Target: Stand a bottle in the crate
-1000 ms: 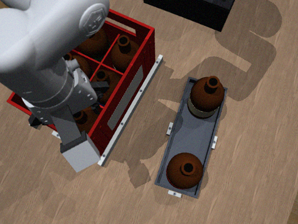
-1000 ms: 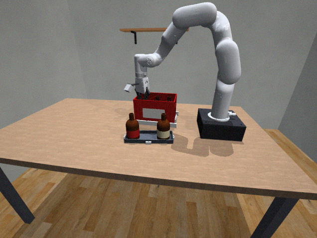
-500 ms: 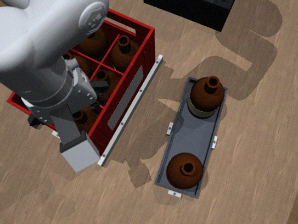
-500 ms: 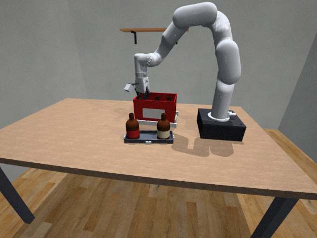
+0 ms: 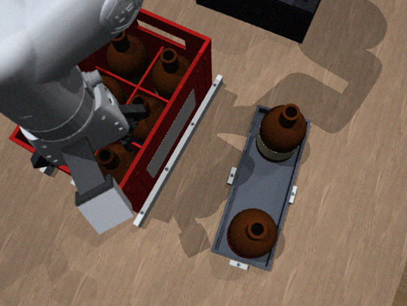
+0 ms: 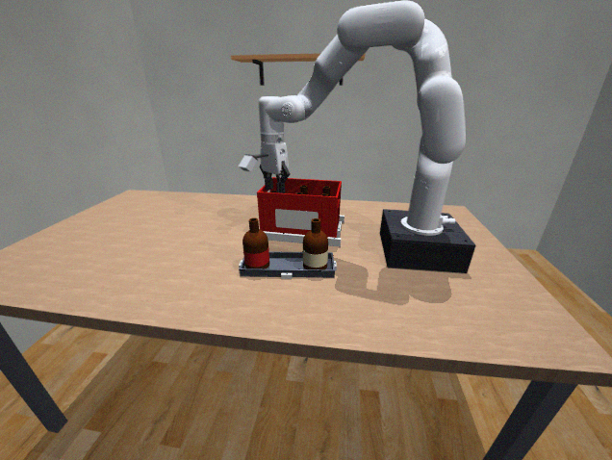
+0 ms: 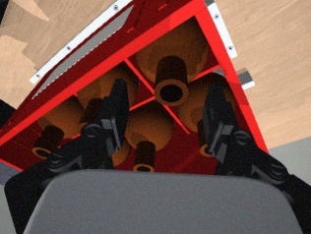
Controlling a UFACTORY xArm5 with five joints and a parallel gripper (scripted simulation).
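The red crate lies 90 mm behind my hand, 30 mm to the right of it and 100 mm below it. From my hand the other things lie so: grey tray 70 mm behind, 230 mm to the left, 170 mm below.
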